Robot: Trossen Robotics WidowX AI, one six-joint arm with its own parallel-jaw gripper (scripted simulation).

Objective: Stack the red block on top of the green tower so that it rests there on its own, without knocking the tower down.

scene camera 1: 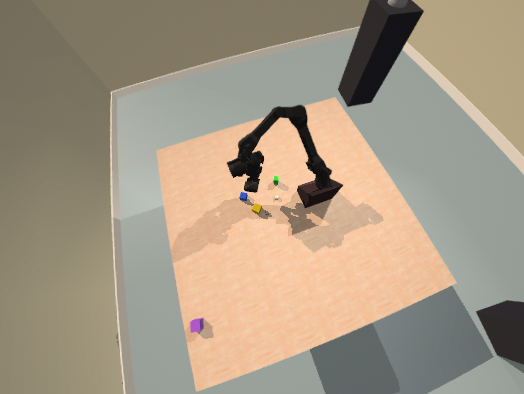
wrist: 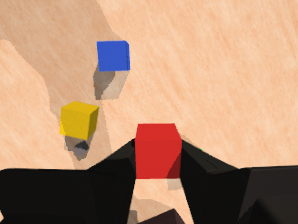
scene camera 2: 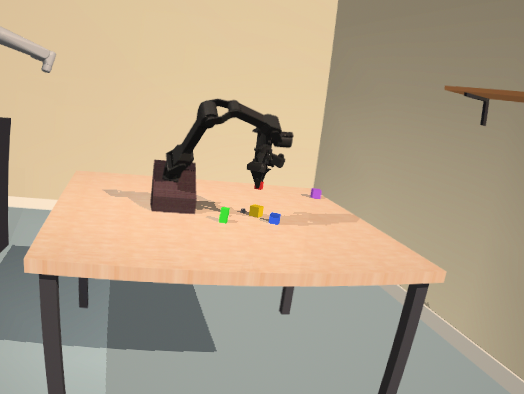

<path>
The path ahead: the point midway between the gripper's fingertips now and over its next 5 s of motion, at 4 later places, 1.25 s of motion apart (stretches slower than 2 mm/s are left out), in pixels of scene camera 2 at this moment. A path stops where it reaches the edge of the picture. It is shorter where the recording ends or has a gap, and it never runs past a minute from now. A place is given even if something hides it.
The gripper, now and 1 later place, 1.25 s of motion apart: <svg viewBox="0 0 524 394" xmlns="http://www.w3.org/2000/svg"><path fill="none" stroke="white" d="M258 187L227 195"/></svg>
</path>
